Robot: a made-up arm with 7 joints. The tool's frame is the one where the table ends. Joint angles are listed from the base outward.
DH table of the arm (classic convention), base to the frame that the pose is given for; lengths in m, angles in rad. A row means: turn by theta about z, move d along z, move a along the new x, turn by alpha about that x. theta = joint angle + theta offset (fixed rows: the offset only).
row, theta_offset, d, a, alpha
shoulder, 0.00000, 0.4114, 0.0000, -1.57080
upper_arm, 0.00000, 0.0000, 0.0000, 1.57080
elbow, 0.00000, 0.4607, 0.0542, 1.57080
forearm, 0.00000, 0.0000, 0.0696, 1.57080
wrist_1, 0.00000, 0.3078, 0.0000, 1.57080
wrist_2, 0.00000, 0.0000, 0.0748, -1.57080
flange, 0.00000, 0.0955, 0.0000, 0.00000
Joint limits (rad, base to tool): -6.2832..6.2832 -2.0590..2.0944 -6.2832..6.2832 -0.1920..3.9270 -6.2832..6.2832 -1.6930..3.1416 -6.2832..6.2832
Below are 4 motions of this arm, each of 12 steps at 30 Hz.
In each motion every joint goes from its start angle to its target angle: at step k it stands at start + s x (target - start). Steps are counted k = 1, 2, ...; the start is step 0. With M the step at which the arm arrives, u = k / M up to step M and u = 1 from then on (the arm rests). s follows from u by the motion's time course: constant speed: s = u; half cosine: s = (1 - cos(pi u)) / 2; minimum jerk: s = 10 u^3 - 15 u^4 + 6 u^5.
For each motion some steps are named. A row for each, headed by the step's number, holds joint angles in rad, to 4 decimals.
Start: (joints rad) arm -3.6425 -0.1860 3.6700 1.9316 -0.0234 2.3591 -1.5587
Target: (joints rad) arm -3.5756 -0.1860 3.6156 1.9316 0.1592 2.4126 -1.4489
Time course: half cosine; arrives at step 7
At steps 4, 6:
4: -3.6016 -0.1860 3.6367 1.9316 0.0882 2.3918 -1.4916
6: -3.5789 -0.1860 3.6183 1.9316 0.1502 2.4100 -1.4543

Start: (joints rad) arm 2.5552 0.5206 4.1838 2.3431 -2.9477 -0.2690 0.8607
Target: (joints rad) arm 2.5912 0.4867 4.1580 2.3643 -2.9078 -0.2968 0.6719
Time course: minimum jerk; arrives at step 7
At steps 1, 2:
1: 2.5560 0.5198 4.1832 2.3436 -2.9468 -0.2696 0.8563
2: 2.5604 0.5157 4.1801 2.3462 -2.9419 -0.2730 0.8334

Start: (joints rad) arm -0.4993 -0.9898 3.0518 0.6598 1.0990 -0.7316 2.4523
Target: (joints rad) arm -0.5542 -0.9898 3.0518 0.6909 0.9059 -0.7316 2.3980
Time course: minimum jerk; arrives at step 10
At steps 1, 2, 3, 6, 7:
1: -0.4998 -0.9898 3.0518 0.6601 1.0973 -0.7316 2.4518
2: -0.5025 -0.9898 3.0518 0.6616 1.0878 -0.7316 2.4492
3: -0.5083 -0.9898 3.0518 0.6649 1.0675 -0.7316 2.4434
6: -0.5368 -0.9898 3.0518 0.6810 0.9672 -0.7316 2.4152
7: -0.5452 -0.9898 3.0518 0.6858 0.9374 -0.7316 2.4069

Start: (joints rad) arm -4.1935 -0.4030 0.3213 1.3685 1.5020 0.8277 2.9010
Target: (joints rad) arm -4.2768 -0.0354 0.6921 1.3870 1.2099 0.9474 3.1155
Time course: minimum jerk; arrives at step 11
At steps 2, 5, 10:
2: -4.1972 -0.3865 0.3380 1.3693 1.4889 0.8331 2.9106
5: -4.2281 -0.2504 0.4753 1.3762 1.3807 0.8774 2.9901
10: -4.2763 -0.0378 0.6897 1.3869 1.2118 0.9466 3.1141

